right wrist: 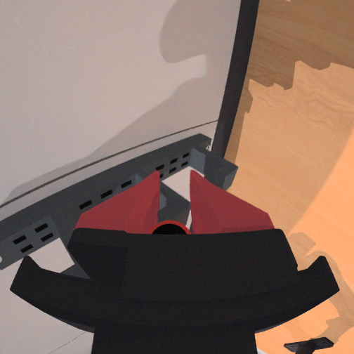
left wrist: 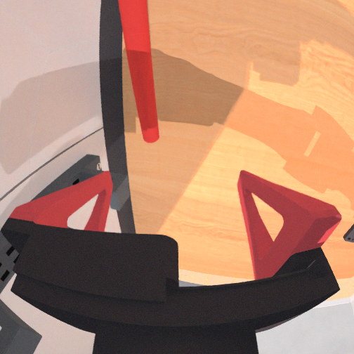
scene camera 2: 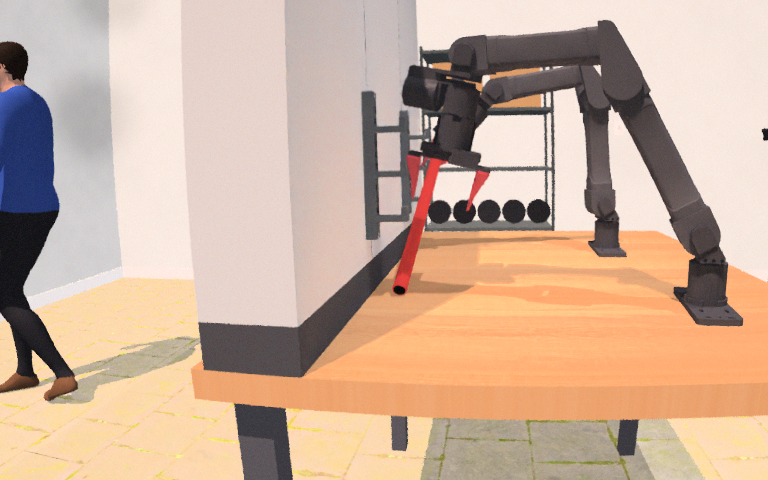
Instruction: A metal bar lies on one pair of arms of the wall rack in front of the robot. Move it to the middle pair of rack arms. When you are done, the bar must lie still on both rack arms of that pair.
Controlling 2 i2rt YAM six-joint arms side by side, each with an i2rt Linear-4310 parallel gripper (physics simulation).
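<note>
The red metal bar (scene camera 2: pixel 417 226) (left wrist: pixel 142 90) (right wrist: pixel 170 223) is steeply tilted, its near end low in front of the wall in scene camera 2, off the near rack's arms. My right gripper (right wrist: pixel 174 177) is shut on the bar near its other end; its fingers are hidden behind the left arm in scene camera 2. My left gripper (scene camera 2: pixel 440 203) (left wrist: pixel 174 177) is open and empty, with the bar's free end beyond its fingertips. The grey near wall rack (scene camera 2: pixel 369 164) (left wrist: pixel 60 187) has three arms, the middle one (scene camera 2: pixel 389 173) bare. The far rack (right wrist: pixel 50 205) is partly hidden.
The wall (scene camera 2: pixel 334 141) with its dark base strip (scene camera 2: pixel 339 316) borders the wooden table (scene camera 2: pixel 509 350). Behind stands a shelf unit (scene camera 2: pixel 549 141) holding several black round objects. A person (scene camera 2: pixel 28 152) stands at the left of the picture.
</note>
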